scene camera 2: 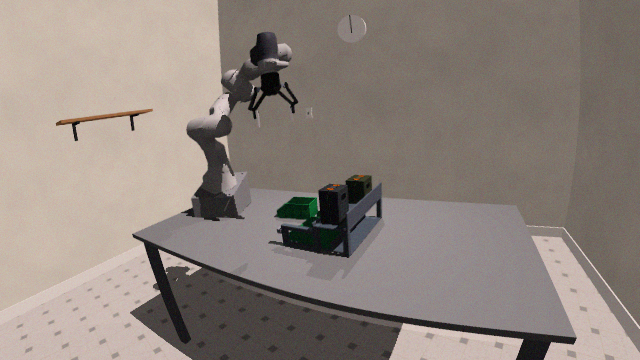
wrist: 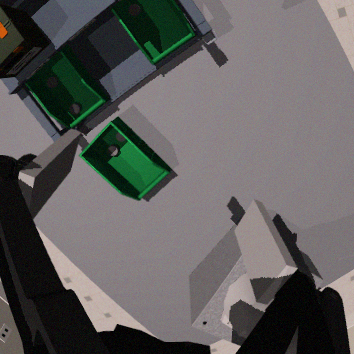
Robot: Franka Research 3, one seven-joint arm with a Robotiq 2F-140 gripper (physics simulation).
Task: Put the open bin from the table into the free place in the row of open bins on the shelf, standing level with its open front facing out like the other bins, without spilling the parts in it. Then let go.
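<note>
The open green bin point(scene camera 2: 299, 207) point(wrist: 137, 167) stands on the table in front of the shelf point(scene camera 2: 364, 205) point(wrist: 42, 117), turned at an angle to the table's edges in the wrist view. Small round parts point(wrist: 114, 150) lie near one end of it. On the shelf's lower level are two green bins, one at left point(wrist: 67, 92) and one at upper right point(wrist: 157, 30) in the wrist view, with a free place point(wrist: 120, 62) between them. My gripper point(scene camera 2: 275, 117) point(wrist: 163, 185) is wide open and empty, high above the table. The table bin shows between its fingers in the wrist view.
A dark box point(scene camera 2: 333, 204) and an olive box point(scene camera 2: 358, 188) point(wrist: 17, 42), both with orange marks, stand at the shelf's upper level. The robot's base point(scene camera 2: 220, 202) point(wrist: 212, 302) is on the table point(scene camera 2: 440, 260) point(wrist: 265, 120). A wooden wall shelf point(scene camera 2: 105, 117) hangs at left.
</note>
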